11 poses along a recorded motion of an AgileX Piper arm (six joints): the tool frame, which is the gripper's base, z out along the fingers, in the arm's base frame.
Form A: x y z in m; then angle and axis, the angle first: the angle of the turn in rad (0 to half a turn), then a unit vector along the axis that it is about.
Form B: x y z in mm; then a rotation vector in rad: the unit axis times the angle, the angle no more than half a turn. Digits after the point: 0 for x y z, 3 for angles.
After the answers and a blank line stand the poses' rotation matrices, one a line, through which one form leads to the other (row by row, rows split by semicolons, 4 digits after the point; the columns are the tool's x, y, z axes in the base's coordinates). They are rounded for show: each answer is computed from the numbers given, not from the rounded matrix.
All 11 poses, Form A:
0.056 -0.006 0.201 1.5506 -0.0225 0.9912 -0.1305
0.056 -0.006 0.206 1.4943 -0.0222 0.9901 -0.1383
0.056 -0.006 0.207 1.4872 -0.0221 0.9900 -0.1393
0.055 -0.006 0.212 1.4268 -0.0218 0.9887 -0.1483
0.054 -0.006 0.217 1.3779 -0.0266 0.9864 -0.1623
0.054 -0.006 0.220 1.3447 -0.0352 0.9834 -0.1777
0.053 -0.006 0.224 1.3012 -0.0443 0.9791 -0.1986
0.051 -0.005 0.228 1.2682 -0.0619 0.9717 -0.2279
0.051 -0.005 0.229 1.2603 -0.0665 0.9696 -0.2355
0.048 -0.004 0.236 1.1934 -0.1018 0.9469 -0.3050
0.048 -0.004 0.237 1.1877 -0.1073 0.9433 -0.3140
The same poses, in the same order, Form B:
56 -6 201 -0.035 1.537 -0.202
56 -6 206 -0.033 1.480 -0.207
56 -6 207 -0.033 1.472 -0.207
55 -6 212 -0.031 1.411 -0.212
54 -6 217 -0.037 1.359 -0.224
54 -6 220 -0.047 1.322 -0.239
53 -6 224 -0.058 1.274 -0.258
51 -5 228 -0.079 1.232 -0.289
51 -5 229 -0.084 1.222 -0.297
48 -4 236 -0.121 1.130 -0.364
48 -4 237 -0.127 1.120 -0.373

0.0207 0.1086 0.9939; -0.1523 0.9828 -0.1042; -0.9881 -0.1492 0.0369
0.0769 0.1176 0.9901; -0.1582 0.9819 -0.1043; -0.9844 -0.1486 0.0941
0.0839 0.1188 0.9894; -0.1589 0.9818 -0.1044; -0.9837 -0.1484 0.1013
0.1439 0.1283 0.9812; -0.1652 0.9808 -0.1040; -0.9757 -0.1472 0.1623
0.1923 0.1381 0.9716; -0.1805 0.9781 -0.1033; -0.9646 -0.1555 0.2130
0.2251 0.1463 0.9633; -0.2000 0.9745 -0.1013; -0.9536 -0.1699 0.2487
0.2678 0.1596 0.9502; -0.2232 0.9696 -0.1000; -0.9373 -0.1854 0.2953
0.3007 0.1753 0.9375; -0.2598 0.9608 -0.0964; -0.9177 -0.2146 0.3345
0.3086 0.1795 0.9341; -0.2690 0.9584 -0.0953; -0.9124 -0.2219 0.3440
0.3750 0.2227 0.8999; -0.3444 0.9347 -0.0877; -0.8607 -0.2770 0.4272
0.3810 0.2279 0.8961; -0.3546 0.9310 -0.0860; -0.8539 -0.2850 0.4355

